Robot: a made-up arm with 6 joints.
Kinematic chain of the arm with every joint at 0, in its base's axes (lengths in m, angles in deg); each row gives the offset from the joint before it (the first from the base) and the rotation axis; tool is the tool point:
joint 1: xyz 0 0 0.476 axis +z
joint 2: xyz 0 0 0 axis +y
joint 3: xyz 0 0 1.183 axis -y
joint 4: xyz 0 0 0 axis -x
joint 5: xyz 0.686 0 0 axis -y
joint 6: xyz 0 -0.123 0 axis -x
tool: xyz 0 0 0
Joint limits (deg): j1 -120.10..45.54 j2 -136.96..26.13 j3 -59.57..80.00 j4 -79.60..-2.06 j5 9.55..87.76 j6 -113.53..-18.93
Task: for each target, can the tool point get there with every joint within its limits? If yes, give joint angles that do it. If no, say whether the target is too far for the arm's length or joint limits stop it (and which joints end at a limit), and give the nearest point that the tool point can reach.
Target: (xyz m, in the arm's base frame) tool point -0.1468 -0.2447 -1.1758
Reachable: no: joint limits stop it (at a limit: joint 1, joint 2, joint 3, joint 4) | nearest point -0.8636 -1.0555 -0.7976 | short by 1.146 m
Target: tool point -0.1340 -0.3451 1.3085
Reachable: yes | joints -92.29 -12.49 -38.30 -12.43 31.37 -96.42
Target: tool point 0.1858 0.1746 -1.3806
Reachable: no: joint limits stop it (at a limit: joint 1, joint 2, joint 3, joint 4) | nearest point 0.5748 1.2367 -0.7976 | short by 1.273 m
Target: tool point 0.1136 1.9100 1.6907
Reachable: no: too far | nearest point 0.0935 1.5725 1.4761 | short by 0.400 m
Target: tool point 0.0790 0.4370 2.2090
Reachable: yes | joints -105.32 -27.85 62.67 -71.39 57.34 -106.29
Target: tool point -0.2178 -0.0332 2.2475
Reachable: yes | joints -19.46 -19.73 58.45 -32.44 65.31 -64.56
